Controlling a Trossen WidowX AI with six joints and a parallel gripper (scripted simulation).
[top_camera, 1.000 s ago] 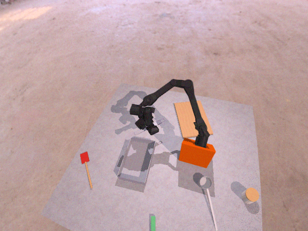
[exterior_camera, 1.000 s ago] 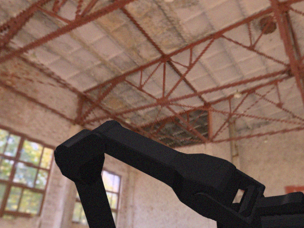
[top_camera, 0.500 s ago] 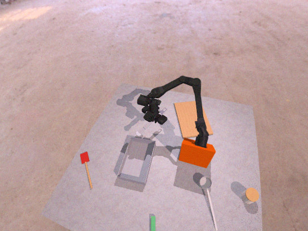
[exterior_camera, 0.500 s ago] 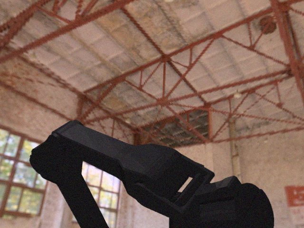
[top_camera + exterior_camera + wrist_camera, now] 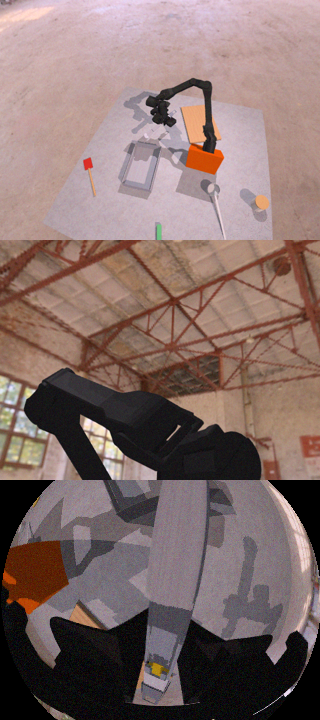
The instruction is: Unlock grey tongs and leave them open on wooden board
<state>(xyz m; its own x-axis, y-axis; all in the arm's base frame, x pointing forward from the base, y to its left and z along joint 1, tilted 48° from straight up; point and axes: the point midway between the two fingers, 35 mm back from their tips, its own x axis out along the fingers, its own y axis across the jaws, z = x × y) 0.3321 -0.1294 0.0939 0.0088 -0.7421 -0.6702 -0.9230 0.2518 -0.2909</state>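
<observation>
Now: the yellow lock piece 10 mm behind my gripper tip, 30 mm to the right of it and 40 mm above it. The rest, counted from my gripper tip: red spatula: 360 mm ahead, 460 mm to the left, 120 mm below; then wooden board: 230 mm behind, 200 mm to the right, 120 mm below; then roasting tin: 40 mm ahead, 300 mm to the left, 100 mm below.
</observation>
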